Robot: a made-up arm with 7 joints.
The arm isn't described. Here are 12 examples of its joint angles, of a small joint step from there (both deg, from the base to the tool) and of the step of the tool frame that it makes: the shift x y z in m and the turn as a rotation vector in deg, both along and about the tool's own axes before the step.
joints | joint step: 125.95 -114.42 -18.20 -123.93 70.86 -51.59 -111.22 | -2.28 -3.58 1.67 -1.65 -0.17 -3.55 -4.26
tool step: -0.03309 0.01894 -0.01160 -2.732 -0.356 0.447
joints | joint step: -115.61 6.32 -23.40 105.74 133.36 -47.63 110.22 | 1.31 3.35 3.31 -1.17 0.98 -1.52 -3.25
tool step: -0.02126 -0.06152 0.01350 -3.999 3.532 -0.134
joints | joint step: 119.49 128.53 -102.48 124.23 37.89 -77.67 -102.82 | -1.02 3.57 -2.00 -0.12 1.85 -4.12 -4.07
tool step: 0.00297 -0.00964 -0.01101 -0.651 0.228 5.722
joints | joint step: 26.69 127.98 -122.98 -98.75 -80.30 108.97 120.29 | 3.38 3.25 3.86 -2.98 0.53 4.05 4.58
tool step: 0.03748 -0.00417 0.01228 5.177 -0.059 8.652
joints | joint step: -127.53 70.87 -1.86 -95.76 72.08 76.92 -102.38 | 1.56 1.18 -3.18 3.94 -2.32 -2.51 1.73
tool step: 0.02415 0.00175 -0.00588 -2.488 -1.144 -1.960
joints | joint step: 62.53 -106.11 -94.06 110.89 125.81 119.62 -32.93 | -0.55 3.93 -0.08 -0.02 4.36 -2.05 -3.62
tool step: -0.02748 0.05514 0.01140 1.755 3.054 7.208
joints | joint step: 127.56 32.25 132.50 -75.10 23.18 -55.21 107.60 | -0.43 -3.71 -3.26 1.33 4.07 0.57 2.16
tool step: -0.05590 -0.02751 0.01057 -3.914 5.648 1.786
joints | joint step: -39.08 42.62 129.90 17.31 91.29 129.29 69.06 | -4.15 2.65 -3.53 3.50 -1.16 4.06 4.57
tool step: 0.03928 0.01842 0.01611 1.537 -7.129 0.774
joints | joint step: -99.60 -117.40 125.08 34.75 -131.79 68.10 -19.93 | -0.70 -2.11 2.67 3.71 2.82 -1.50 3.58
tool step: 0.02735 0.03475 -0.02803 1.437 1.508 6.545
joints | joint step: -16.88 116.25 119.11 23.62 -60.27 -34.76 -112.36 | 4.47 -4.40 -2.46 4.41 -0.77 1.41 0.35
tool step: -0.04518 0.02239 0.00269 -3.369 4.244 0.117
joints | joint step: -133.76 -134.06 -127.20 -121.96 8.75 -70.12 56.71 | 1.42 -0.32 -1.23 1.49 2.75 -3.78 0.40
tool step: -0.01264 -0.01675 -0.00635 -1.092 1.235 -4.348
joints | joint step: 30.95 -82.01 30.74 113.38 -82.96 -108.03 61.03 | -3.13 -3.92 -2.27 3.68 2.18 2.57 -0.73
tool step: -0.01737 -0.02883 0.01806 -2.178 -1.171 3.096
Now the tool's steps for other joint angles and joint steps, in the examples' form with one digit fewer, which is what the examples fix.
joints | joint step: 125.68 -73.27 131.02 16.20 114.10 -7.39 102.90 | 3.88 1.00 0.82 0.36 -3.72 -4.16 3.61
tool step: 0.0275 0.0080 0.0249 0.12 -4.54 -7.13
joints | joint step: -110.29 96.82 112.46 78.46 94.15 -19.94 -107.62 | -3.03 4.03 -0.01 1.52 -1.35 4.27 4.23
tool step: 0.0114 -0.0043 -0.0212 -3.11 -1.44 -4.16
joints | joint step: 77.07 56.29 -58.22 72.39 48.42 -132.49 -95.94 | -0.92 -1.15 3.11 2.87 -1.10 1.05 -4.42
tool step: -0.0372 0.0054 -0.0082 2.96 6.59 -2.10
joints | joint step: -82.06 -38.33 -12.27 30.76 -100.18 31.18 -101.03 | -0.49 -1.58 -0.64 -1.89 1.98 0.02 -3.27
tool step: -0.0206 0.0012 -0.0206 0.84 2.08 -0.54
